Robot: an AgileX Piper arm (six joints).
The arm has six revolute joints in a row. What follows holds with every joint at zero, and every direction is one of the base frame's. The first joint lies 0.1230 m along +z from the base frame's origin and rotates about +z. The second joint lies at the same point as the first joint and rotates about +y. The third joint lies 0.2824 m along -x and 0.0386 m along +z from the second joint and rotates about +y. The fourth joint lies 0.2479 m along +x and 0.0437 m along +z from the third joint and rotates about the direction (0.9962, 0, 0.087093). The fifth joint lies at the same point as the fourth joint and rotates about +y. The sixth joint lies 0.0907 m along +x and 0.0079 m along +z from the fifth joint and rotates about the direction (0.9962, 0, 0.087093). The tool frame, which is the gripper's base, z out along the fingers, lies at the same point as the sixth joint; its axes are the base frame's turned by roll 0.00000, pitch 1.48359 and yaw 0.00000 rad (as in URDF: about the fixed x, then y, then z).
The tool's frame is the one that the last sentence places.
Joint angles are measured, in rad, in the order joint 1, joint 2, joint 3, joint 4, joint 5, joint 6. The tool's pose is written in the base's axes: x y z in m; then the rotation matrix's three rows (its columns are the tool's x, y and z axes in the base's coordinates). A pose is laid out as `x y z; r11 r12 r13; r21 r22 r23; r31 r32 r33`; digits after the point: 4 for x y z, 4 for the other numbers.
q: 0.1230 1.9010 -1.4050 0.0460 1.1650 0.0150
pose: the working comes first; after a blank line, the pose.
Where each joint sits with the arm in this pose, in the base's axes (m; each line is computed from the numbers above, not from the rounded line before):
joint 1: 0.0000 0.0000 0.1230
joint 2: 0.0000 0.0000 0.1230
joint 3: 0.1271 0.0157 0.3776
joint 4: 0.3641 0.0450 0.2981
joint 5: 0.3641 0.0450 0.2981
joint 6: 0.3634 0.0488 0.2071
the tool: 0.3634 0.0488 0.2071

0.3634 0.0488 0.2071; -0.9960 -0.0895 -0.0078; -0.0897 0.9951 0.0416; 0.0040 0.0421 -0.9991
